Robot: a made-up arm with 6 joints.
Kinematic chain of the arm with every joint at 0, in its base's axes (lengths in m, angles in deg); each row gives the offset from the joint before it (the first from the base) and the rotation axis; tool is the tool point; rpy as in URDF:
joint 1: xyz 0 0 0.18 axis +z
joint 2: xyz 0 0 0 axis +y
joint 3: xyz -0.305 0 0.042 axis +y
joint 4: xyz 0.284 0 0.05 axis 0.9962 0 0.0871
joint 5: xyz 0 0 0 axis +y
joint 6: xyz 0.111 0 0.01 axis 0.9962 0 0.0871
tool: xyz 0 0 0 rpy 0 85 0
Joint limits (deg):
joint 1: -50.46..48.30
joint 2: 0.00..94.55
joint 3: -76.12..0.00
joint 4: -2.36..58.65
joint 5: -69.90..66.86
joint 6: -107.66..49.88
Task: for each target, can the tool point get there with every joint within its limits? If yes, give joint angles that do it. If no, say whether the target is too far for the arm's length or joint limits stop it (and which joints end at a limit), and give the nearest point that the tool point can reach.
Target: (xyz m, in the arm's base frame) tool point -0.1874 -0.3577 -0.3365
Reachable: no: joint limits stop it (at a limit: joint 1, joint 2, joint 3, joint 4) | nearest point 0.0399 -0.1304 0.1007 | short by 0.543 m
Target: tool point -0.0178 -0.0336 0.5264
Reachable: yes | joints 24.32 9.99 -29.95 14.13 -58.72 37.84
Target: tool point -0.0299 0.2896 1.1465
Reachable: no: too far | nearest point -0.0820 0.1049 0.7110 | short by 0.476 m
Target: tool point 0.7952 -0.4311 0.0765
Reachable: no: too far | nearest point 0.3747 -0.2031 0.3071 | short by 0.531 m
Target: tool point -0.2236 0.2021 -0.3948
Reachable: no: joint limits stop it (at a limit: joint 1, joint 2, joint 3, joint 4) | nearest point 0.0118 0.0796 0.0947 | short by 0.557 m
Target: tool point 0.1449 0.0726 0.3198
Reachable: yes | joints 40.86 34.51 -11.15 51.29 -27.11 25.08
